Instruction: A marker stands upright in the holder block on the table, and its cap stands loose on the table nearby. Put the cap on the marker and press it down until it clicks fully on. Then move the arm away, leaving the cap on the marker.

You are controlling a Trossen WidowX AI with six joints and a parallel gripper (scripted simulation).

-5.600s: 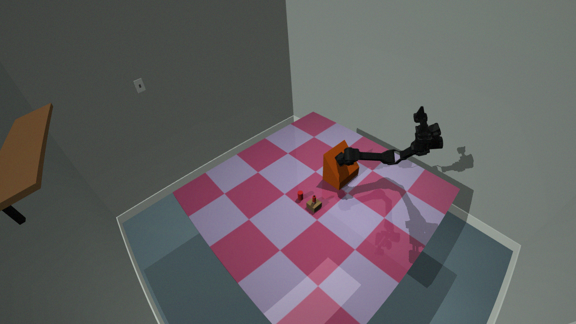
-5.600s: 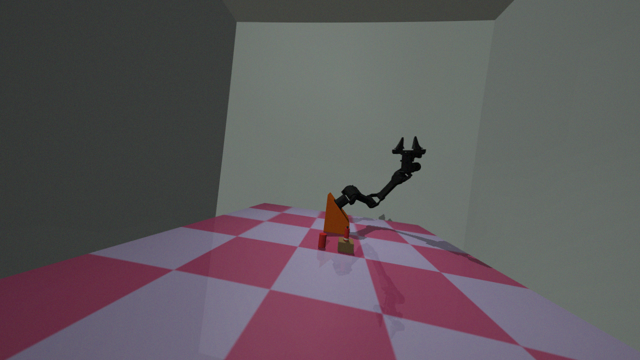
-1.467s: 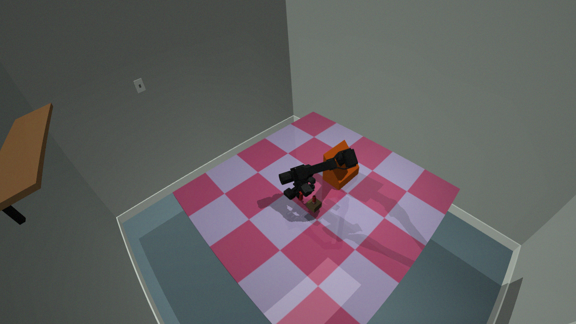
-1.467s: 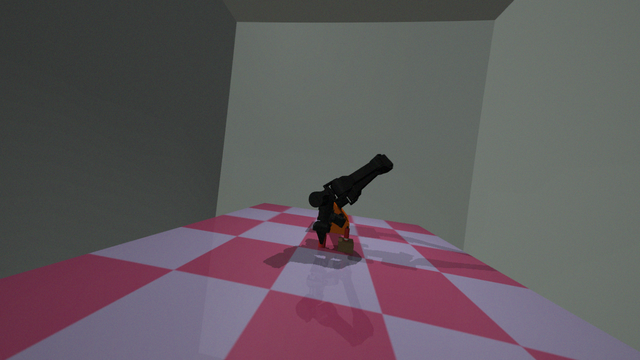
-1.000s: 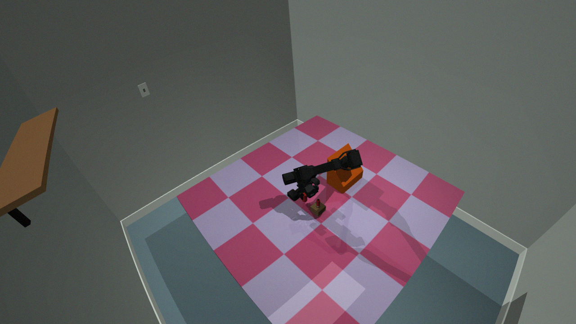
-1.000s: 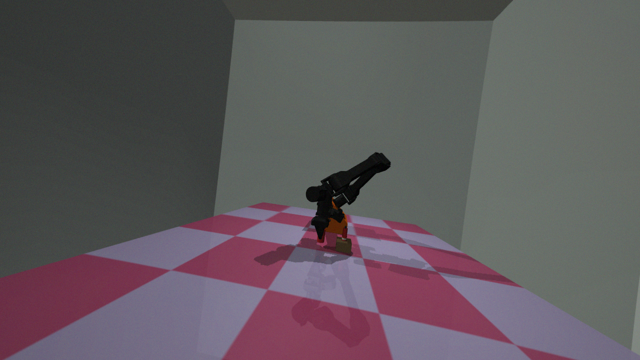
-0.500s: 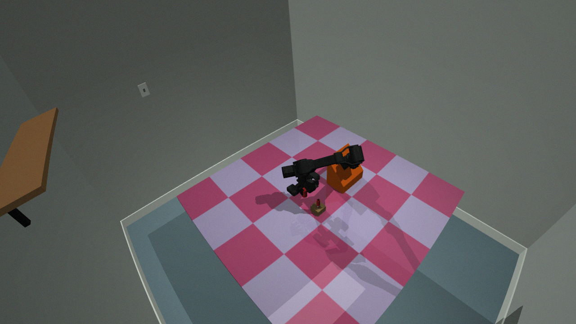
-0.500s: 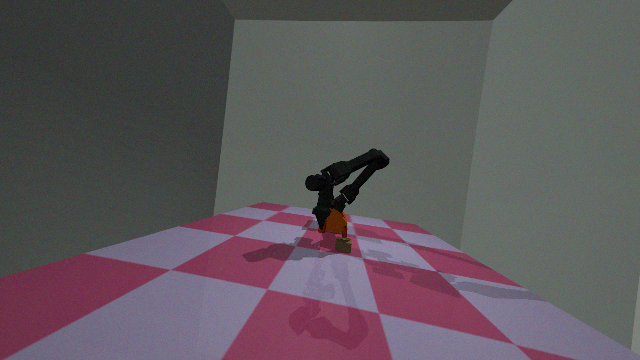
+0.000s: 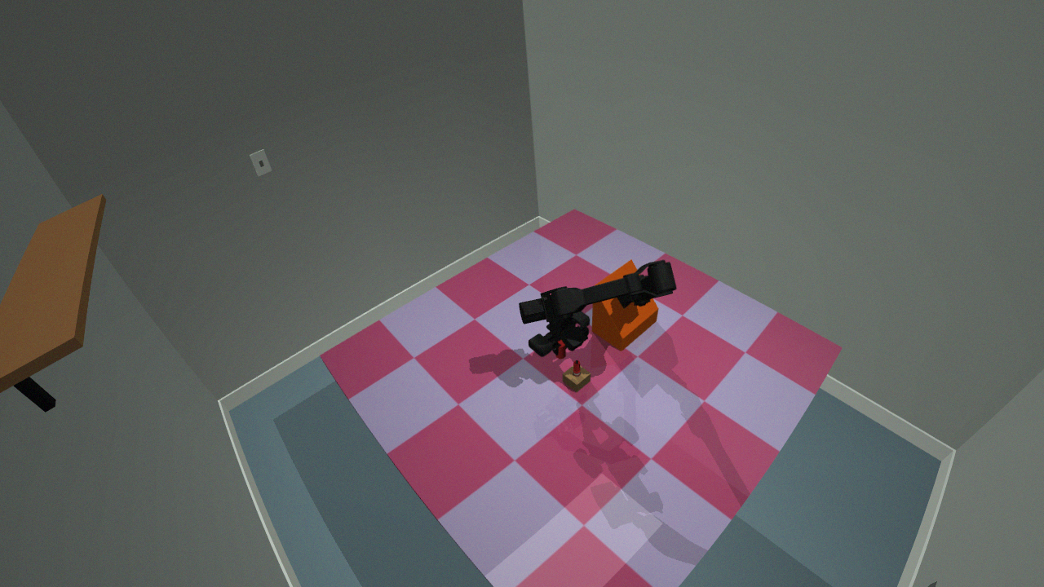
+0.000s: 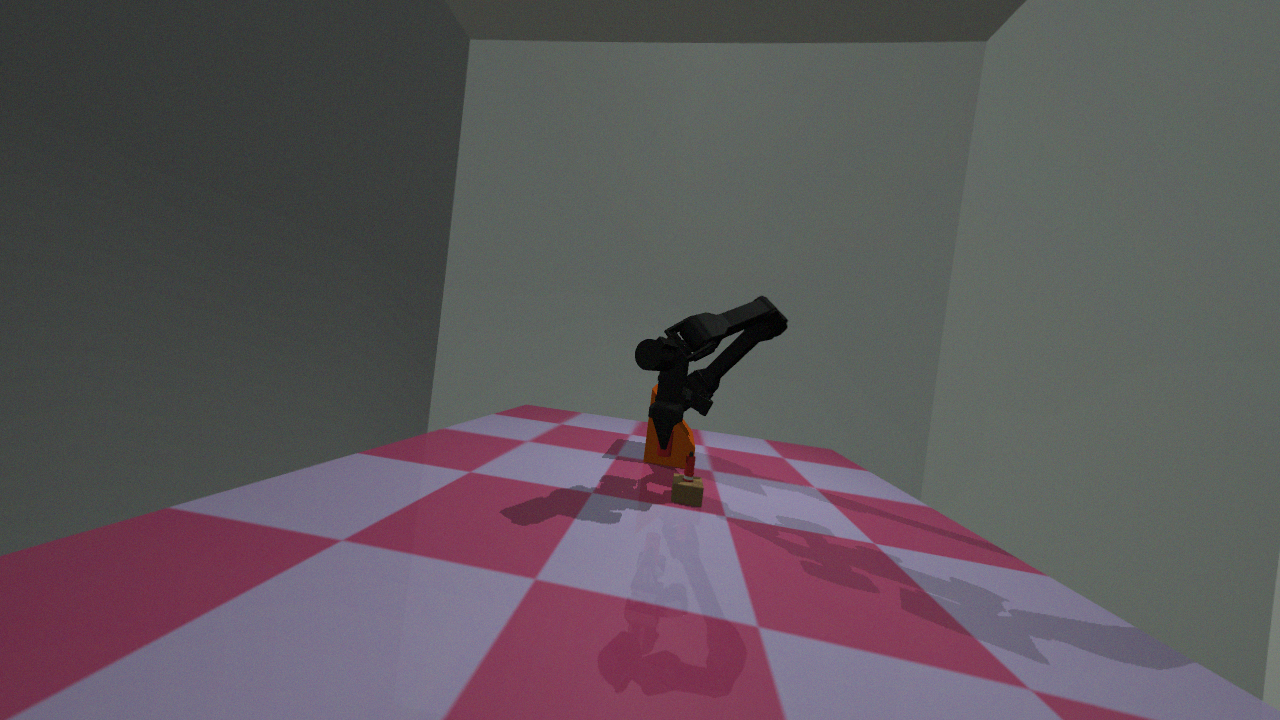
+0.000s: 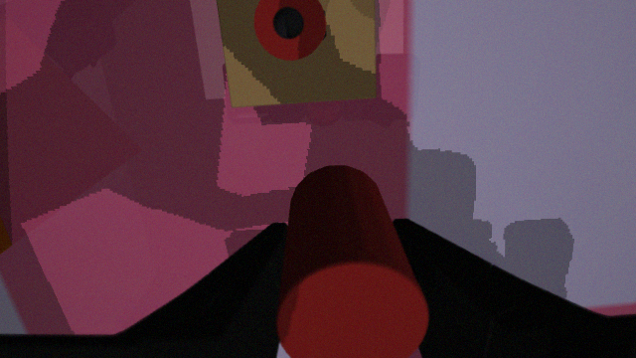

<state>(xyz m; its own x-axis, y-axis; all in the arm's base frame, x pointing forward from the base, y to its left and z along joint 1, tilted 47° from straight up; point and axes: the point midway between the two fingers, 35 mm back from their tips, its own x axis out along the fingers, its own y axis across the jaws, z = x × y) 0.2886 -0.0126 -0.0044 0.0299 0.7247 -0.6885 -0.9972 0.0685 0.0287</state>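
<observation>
Right now my gripper tip is 10 mm past the holder block, 60 mm to the right of it and 80 mm above it. Also, from my gripper tip: red cap: 10 mm above.
</observation>
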